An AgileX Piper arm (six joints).
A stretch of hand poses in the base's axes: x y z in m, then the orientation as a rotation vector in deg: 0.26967, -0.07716, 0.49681, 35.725, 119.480, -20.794; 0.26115, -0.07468, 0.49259, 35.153, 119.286, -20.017; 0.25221, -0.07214, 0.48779, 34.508, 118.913, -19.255; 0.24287, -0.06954, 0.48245, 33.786, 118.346, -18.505; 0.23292, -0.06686, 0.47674, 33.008, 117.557, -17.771; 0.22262, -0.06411, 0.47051, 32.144, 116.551, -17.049; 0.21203, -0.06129, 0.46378, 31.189, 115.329, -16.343; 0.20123, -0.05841, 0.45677, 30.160, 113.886, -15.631; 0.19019, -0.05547, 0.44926, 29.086, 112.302, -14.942; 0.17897, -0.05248, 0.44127, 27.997, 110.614, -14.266; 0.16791, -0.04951, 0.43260, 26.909, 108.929, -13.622; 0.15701, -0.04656, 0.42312, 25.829, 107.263, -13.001; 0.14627, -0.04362, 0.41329, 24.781, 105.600, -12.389; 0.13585, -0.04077, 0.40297, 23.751, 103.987, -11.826; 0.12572, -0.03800, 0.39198, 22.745, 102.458, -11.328; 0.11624, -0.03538, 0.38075, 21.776, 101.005, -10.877; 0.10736, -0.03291, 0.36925, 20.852, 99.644, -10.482; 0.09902, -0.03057, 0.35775, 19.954, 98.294, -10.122; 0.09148, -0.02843, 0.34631, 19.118, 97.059, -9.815; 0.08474, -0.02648, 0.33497, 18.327, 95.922, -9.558; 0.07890, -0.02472, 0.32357, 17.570, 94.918, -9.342; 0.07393, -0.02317, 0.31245, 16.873, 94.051, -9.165
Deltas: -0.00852, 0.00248, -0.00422, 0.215, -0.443, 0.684; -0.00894, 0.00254, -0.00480, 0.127, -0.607, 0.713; -0.00934, 0.00260, -0.00534, 0.035, -0.786, 0.745; -0.00995, 0.00268, -0.00571, -0.056, -0.990, 0.758; -0.01030, 0.00275, -0.00623, -0.155, -1.192, 0.795; -0.01059, 0.00282, -0.00673, -0.257, -1.394, 0.835; -0.01080, 0.00288, -0.00701, -0.338, -1.606, 0.872; -0.01104, 0.00294, -0.00751, -0.406, -1.732, 0.886; -0.01122, 0.00299, -0.00799, -0.443, -1.826, 0.887; -0.01106, 0.00297, -0.00867, -0.462, -1.812, 0.879; -0.01090, 0.00295, -0.00948, -0.469, -1.784, 0.872; -0.01074, 0.00294, -0.00983, -0.458, -1.775, 0.853; -0.01042, 0.00285, -0.01032, -0.471, -1.712, 0.828; -0.01013, 0.00277, -0.01099, -0.486, -1.613, 0.793; -0.00948, 0.00262, -0.01123, -0.484, -1.526, 0.756; -0.00888, 0.00247, -0.01150, -0.482, -1.422, 0.709; -0.00834, 0.00234, -0.01150, -0.489, -1.401, 0.677; -0.00754, 0.00214, -0.01144, -0.471, -1.276, 0.620; -0.00674, 0.00195, -0.01134, -0.464, -1.169, 0.574; -0.00584, 0.00176, -0.01140, -0.453, -1.029, 0.541; -0.00497, 0.00155, -0.01112, -0.424, -0.886, 0.492
